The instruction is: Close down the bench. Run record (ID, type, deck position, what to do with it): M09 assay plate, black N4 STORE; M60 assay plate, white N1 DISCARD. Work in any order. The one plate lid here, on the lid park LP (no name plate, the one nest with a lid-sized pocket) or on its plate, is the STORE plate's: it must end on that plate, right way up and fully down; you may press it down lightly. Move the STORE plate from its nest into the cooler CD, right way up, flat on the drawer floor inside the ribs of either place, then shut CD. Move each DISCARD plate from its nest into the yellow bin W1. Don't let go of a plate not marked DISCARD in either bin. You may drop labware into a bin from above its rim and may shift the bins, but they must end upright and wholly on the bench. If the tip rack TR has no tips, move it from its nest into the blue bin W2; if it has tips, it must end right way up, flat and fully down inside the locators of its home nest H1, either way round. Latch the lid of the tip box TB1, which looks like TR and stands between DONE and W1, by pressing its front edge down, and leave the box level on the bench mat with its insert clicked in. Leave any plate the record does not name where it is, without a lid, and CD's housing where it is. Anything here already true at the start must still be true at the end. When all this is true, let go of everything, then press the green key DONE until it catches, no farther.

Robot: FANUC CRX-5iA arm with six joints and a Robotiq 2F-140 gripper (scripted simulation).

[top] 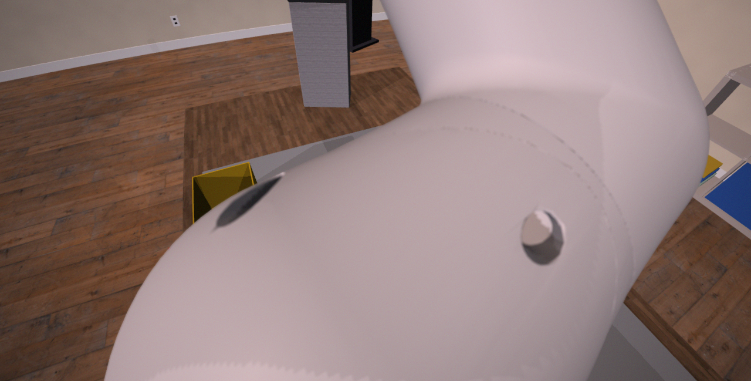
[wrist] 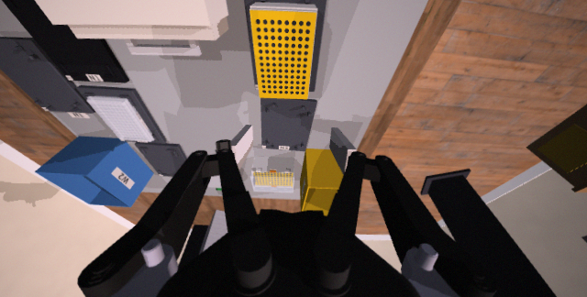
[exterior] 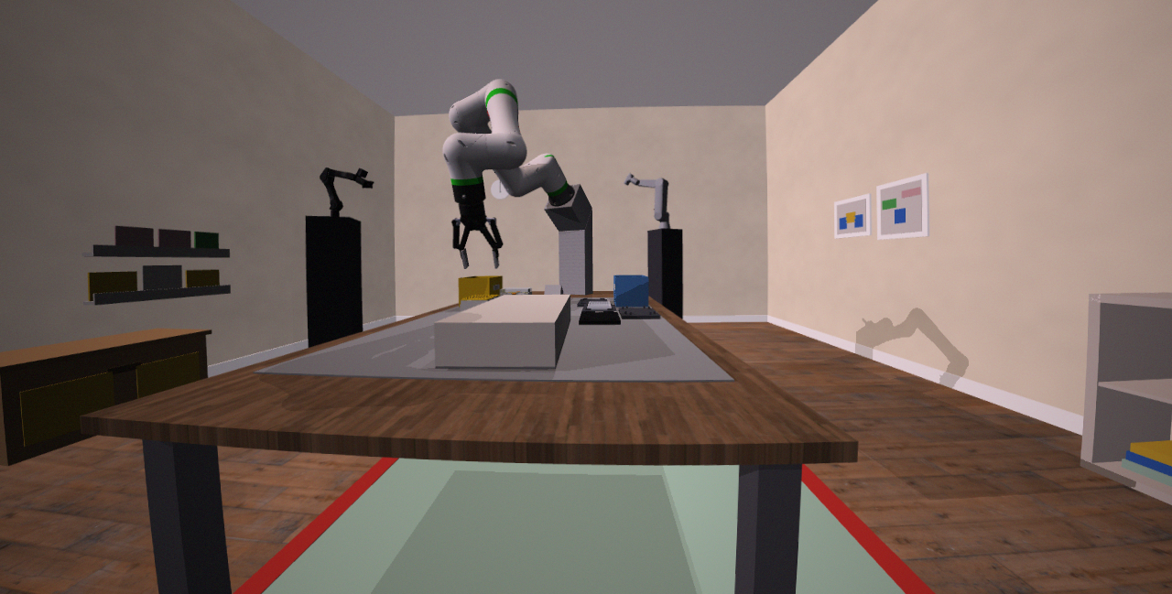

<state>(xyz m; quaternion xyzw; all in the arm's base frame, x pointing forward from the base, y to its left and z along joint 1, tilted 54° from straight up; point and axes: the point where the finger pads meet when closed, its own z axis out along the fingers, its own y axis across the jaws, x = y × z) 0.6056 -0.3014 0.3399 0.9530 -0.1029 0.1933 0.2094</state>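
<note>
Right now the yellow tip rack TR is 4 cm ahead of my hand, 1 cm to the right of it and 14 cm below it. Round my hand: nest N4: 12 cm behind, 6 cm to the left, 18 cm below; then lid: 23 cm ahead, 13 cm to the left, 16 cm below; then nest N2: 5 cm ahead, 18 cm below.
</note>
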